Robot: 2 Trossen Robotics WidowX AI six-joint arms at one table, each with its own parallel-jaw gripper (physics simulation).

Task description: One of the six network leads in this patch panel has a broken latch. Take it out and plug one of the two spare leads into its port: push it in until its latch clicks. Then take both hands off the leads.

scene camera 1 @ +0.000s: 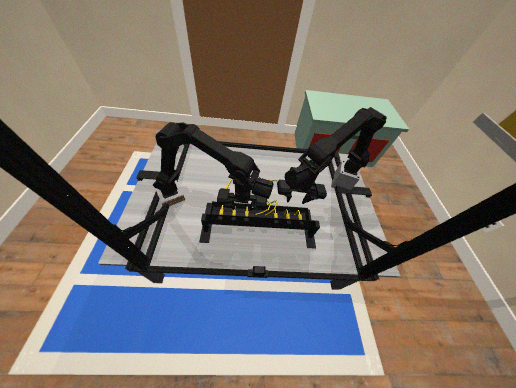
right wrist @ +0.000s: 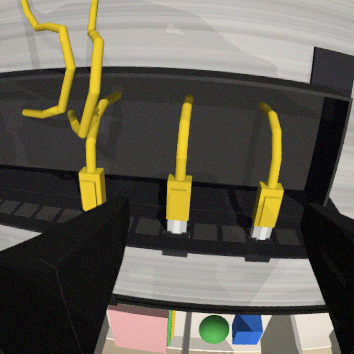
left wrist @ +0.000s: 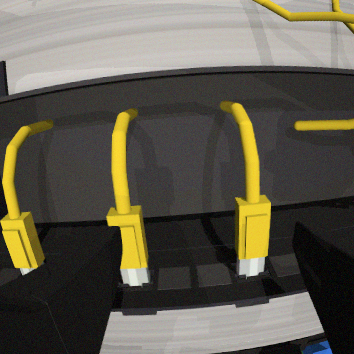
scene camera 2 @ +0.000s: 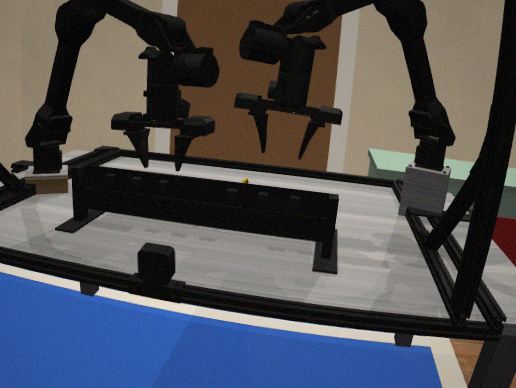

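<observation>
The black patch panel holds six yellow leads. Three are in its left half, three in its right half. I cannot tell which latch is broken. Yellow spare cables run behind the panel; their plugs are hidden. My left gripper is open and low over the left half, two leads showing between its fingers. My right gripper is open above the two rightmost leads.
A black camera block sits on the front frame beam. Black posts rise from the front corners. A pale green cabinet stands behind at the right. Beyond the table, a pink block, green ball and blue block show.
</observation>
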